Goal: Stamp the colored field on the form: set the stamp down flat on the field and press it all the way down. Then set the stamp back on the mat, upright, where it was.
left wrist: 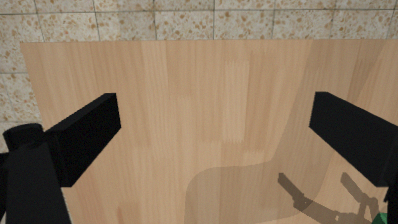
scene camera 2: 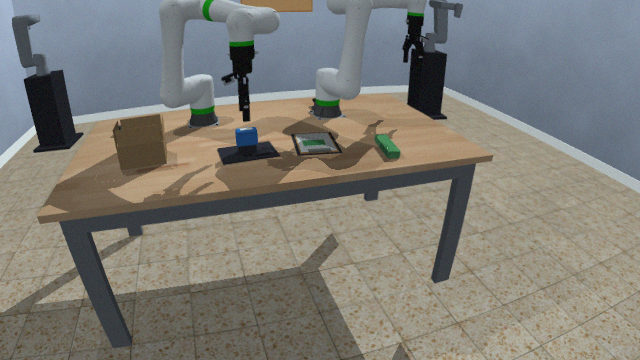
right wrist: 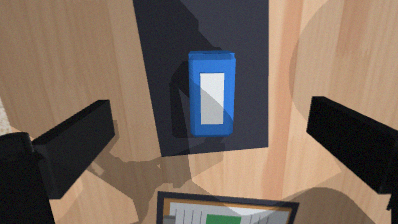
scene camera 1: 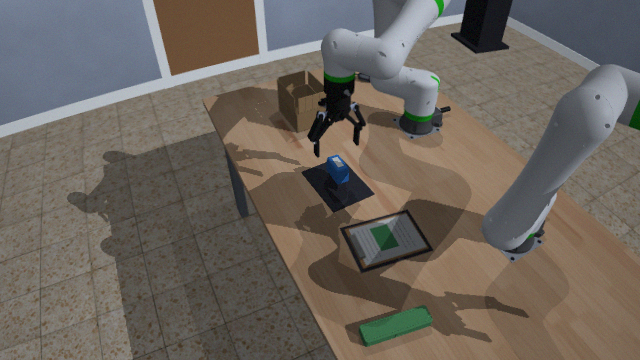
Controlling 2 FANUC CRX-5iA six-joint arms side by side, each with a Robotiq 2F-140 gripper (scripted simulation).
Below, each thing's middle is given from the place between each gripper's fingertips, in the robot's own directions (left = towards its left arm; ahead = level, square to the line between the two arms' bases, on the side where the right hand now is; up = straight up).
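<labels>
The dark mat point(scene camera 1: 357, 190) is 17 cm below my right hand point(scene camera 1: 336, 148). As for my left hand, it is 94 cm to the left of the mat, 51 cm short of it and 27 cm above it. So, going by its middle, the dark mat is nearer to my right hand than to my left hand.
</labels>
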